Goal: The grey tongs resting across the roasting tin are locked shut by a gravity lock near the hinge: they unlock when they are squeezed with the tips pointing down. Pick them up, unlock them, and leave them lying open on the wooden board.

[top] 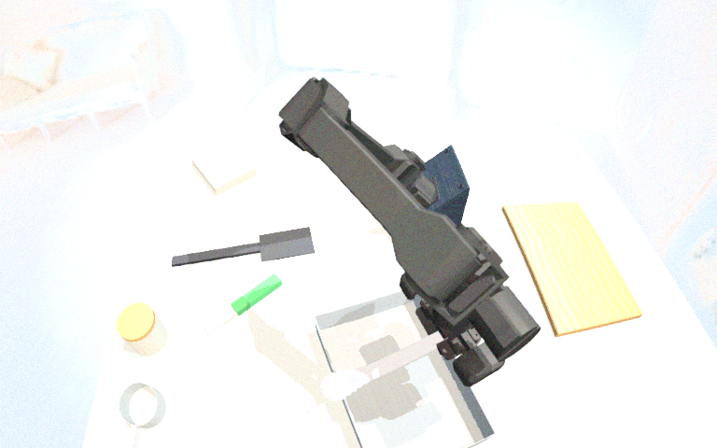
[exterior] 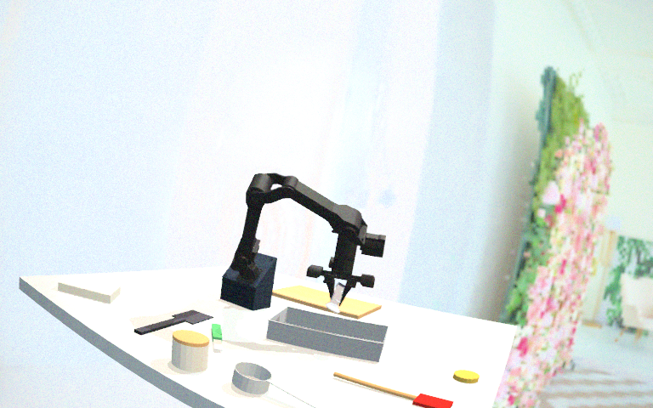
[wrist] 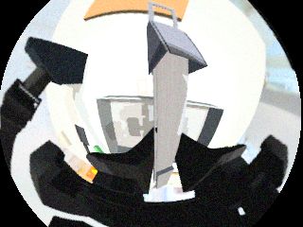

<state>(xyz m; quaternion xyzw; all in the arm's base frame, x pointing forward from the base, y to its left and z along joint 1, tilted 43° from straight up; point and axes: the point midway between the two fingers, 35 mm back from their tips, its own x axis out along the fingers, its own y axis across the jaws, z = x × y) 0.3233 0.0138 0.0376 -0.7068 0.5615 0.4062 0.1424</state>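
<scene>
Right now the wooden board is 230 mm behind my gripper tip, 370 mm to the left of it and 90 mm below it. The rest, counted from my gripper tip: dark spatula (280 mm behind, 350 mm to the right, 90 mm below); grey roasting tin (30 mm ahead, 60 mm to the right, 70 mm below); yellow disc (440 mm ahead, 60 mm to the right, 90 mm below).
</scene>
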